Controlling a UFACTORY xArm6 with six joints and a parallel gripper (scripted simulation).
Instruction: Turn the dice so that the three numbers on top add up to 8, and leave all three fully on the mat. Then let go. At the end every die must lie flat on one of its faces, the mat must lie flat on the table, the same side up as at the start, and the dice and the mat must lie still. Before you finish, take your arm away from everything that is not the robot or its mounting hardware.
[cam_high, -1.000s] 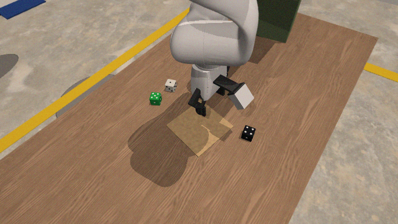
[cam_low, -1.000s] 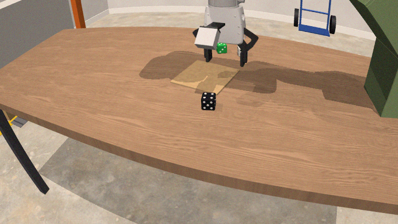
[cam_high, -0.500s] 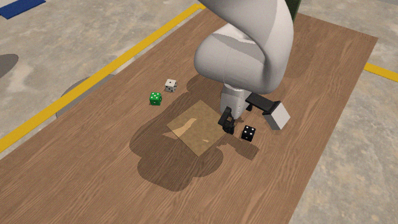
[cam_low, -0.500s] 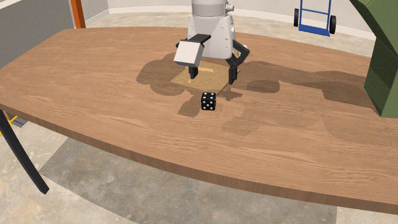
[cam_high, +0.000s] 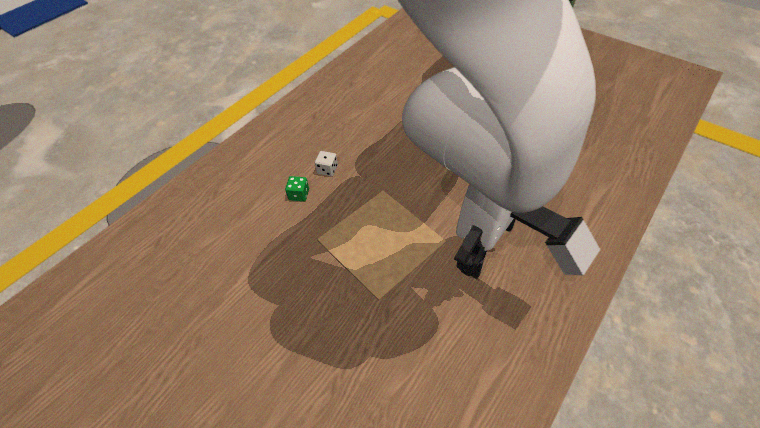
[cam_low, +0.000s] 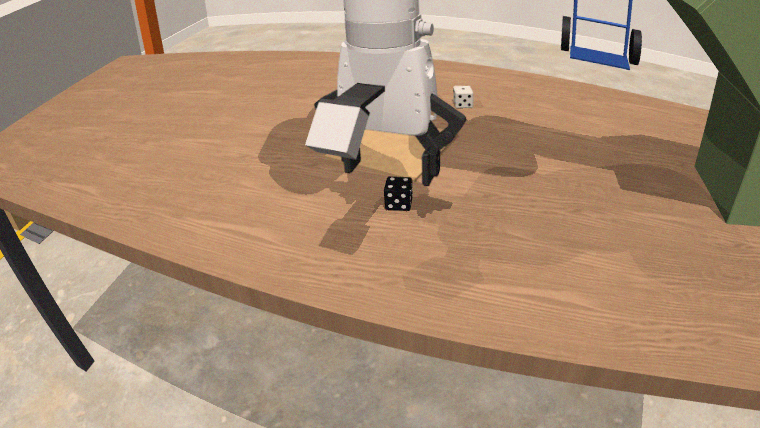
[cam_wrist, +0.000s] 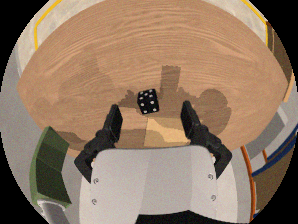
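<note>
Right now my hand is 10 mm to the left of the black die and 50 mm above it. Also, from my hand: tan mat: 70 mm ahead, 130 mm to the right, 60 mm below; white die: 30 mm ahead, 310 mm to the right, 50 mm below; green die: 100 mm ahead, 300 mm to the right, 50 mm below.
</note>
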